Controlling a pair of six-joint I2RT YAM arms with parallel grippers.
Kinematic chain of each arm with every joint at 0, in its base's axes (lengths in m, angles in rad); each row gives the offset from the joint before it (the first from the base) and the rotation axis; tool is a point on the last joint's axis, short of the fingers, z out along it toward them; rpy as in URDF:
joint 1: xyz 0 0 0.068 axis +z
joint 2: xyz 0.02 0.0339 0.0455 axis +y
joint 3: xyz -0.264 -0.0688 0 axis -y
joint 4: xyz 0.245 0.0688 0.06 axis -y
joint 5: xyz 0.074 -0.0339 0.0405 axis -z
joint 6: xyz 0.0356 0 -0.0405 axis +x
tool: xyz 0 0 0 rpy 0 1.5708 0
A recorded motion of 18 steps. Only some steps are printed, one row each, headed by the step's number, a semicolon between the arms.
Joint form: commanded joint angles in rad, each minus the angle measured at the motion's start. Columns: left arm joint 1, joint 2, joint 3, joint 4, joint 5, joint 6; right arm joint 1, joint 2, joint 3, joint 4, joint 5, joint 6.
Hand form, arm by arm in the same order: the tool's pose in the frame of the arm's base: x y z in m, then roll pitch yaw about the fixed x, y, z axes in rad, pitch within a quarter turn. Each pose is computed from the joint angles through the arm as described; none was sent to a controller.
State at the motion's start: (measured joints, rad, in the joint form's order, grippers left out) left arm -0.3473 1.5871 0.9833 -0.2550 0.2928 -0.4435; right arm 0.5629 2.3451 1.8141 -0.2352 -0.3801 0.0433
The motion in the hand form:
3: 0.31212 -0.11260 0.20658 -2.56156 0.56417 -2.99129; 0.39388 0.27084 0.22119 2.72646 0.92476 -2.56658
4: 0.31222 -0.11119 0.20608 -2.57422 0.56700 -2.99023; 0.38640 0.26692 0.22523 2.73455 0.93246 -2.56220
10: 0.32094 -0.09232 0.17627 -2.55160 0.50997 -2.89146; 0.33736 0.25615 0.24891 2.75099 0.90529 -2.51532
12: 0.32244 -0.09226 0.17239 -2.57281 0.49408 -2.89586; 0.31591 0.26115 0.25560 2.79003 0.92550 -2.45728
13: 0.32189 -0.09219 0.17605 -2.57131 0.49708 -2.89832; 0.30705 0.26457 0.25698 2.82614 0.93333 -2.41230
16: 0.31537 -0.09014 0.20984 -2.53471 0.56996 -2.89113; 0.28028 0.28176 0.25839 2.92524 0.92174 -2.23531
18: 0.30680 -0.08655 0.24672 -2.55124 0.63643 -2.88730; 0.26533 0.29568 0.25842 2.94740 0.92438 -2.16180
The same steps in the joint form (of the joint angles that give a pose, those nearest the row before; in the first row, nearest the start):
3: 0.0321 -0.0029 -0.0088 0.0341 0.0003 0.0361; 0.0093 -0.2699 -0.2161 0.0656 -0.0373 -0.0452
4: 0.0351 -0.0033 -0.0099 0.0315 -0.0109 0.0399; 0.0113 -0.3070 -0.2575 0.0771 -0.0311 -0.0467
10: 0.0986 0.0623 -0.0628 0.1224 0.0061 -0.0087; 0.0539 -0.4952 -0.4129 0.0160 -0.0179 -0.0496
12: 0.0988 0.0786 -0.0548 0.1073 -0.0042 -0.0072; 0.0963 -0.5554 -0.4668 0.0266 0.0086 -0.0595
13: 0.0988 0.0691 -0.0496 0.0952 -0.0024 -0.0045; 0.1178 -0.5747 -0.4854 0.0293 0.0258 -0.0741
16: 0.1003 -0.0265 -0.0258 0.0506 0.0011 0.0104; 0.1959 -0.6009 -0.5012 -0.0082 0.0473 -0.1374
18: 0.1004 -0.1153 0.0300 -0.0483 -0.0391 0.0329; 0.2477 -0.6018 -0.5021 -0.0077 0.0521 -0.1507

